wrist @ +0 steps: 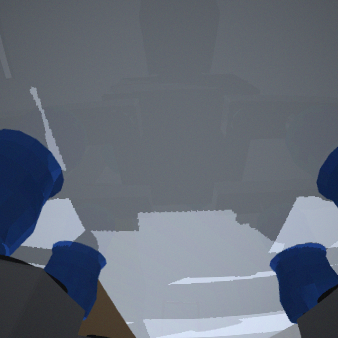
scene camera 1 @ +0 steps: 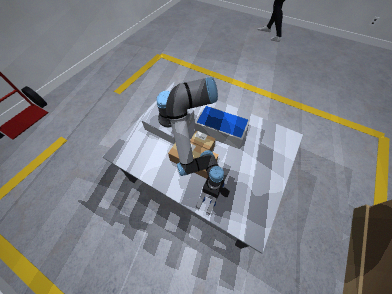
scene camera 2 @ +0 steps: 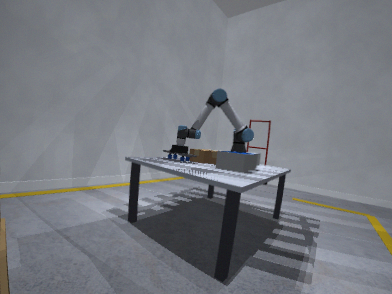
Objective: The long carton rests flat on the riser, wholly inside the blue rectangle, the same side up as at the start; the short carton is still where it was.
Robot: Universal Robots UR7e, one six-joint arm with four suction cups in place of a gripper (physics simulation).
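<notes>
The long carton lies on the table, partly hidden behind the arm. The short carton, with a pale label, is close beside it. In scene camera 2 the cartons overlap, and I cannot separate them. The grey riser, topped by the blue rectangle, stands behind them, with no carton on it. My gripper is low over the table near its front edge, beside the cartons, its suction on and no carton on its cups. A brown carton side shows at the lower left in the wrist view.
The table carries the grey pedestal under the arm's base. A red hand truck stands on the floor beyond. A person's legs show at the back. A large brown box stands at the lower right.
</notes>
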